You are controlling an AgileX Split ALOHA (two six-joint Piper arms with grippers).
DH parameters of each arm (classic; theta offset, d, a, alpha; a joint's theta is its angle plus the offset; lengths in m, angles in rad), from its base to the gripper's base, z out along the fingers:
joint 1: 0 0.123 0 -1.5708
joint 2: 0.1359 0 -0.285 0
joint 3: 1.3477 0 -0.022 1.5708
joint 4: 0 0.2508 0 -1.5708
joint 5: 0 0 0.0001 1.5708
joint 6: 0 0.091 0 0
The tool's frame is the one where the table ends.
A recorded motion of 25 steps. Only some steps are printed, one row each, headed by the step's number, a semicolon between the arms.
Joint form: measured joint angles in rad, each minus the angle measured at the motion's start. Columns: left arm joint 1, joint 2, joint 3, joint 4, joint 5, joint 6; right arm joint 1, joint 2, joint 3, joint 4, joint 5, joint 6.
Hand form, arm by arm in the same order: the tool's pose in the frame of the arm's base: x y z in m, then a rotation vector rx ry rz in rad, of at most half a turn. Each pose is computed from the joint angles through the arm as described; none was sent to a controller.
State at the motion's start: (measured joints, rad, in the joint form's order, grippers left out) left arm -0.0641 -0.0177 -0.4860 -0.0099 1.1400 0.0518; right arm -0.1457 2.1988 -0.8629 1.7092 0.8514 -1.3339
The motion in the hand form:
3: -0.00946 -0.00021 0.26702 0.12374 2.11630 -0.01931; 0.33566 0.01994 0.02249 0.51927 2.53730 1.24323
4: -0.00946 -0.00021 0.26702 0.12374 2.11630 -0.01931; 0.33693 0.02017 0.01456 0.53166 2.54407 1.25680
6: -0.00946 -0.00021 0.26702 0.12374 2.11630 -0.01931; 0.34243 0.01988 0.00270 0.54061 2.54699 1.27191
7: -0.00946 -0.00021 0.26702 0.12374 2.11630 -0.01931; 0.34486 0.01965 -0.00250 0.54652 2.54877 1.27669
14: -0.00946 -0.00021 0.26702 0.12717 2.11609 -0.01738; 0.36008 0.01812 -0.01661 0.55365 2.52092 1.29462
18: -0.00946 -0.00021 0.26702 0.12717 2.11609 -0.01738; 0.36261 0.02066 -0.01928 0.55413 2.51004 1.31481
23: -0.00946 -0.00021 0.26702 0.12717 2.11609 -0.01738; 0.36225 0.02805 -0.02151 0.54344 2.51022 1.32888
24: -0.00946 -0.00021 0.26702 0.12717 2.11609 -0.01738; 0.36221 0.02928 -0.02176 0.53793 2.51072 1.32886
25: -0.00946 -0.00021 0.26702 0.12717 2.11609 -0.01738; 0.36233 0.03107 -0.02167 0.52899 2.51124 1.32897
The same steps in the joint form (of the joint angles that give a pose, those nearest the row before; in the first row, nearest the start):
3: -0.0001 0.0000 0.0000 0.0000 0.0000 0.0000; 0.0000 0.0829 -0.0391 0.0035 0.0108 0.0078
4: -0.0001 0.0000 0.0000 0.0000 0.0000 0.0000; 0.0000 0.1138 -0.0544 0.0048 0.0180 0.0086
6: -0.0001 0.0000 0.0000 0.0000 0.0000 0.0000; 0.0000 0.1640 -0.0931 0.0058 0.0271 0.0098
7: -0.0001 0.0000 0.0000 0.0000 0.0000 0.0000; 0.0000 0.1855 -0.1106 0.0057 0.0293 0.0124
14: 0.0000 0.0000 0.0000 0.0000 0.0000 0.0032; 0.0000 0.2558 -0.1922 0.0212 0.0446 0.0146
18: 0.0000 0.0000 0.0000 0.0000 0.0000 0.0032; 0.0063 0.2711 -0.2067 0.0313 0.0583 0.0146
23: 0.0000 0.0000 0.0000 0.0000 0.0000 0.0032; 0.0263 0.2799 -0.2074 0.0494 0.0651 0.0052
24: 0.0000 0.0000 0.0000 0.0000 0.0000 0.0032; 0.0298 0.2807 -0.2074 0.0521 0.0651 0.0012
25: 0.0000 0.0000 0.0000 0.0000 0.0000 0.0032; 0.0350 0.2807 -0.2077 0.0549 0.0651 -0.0032

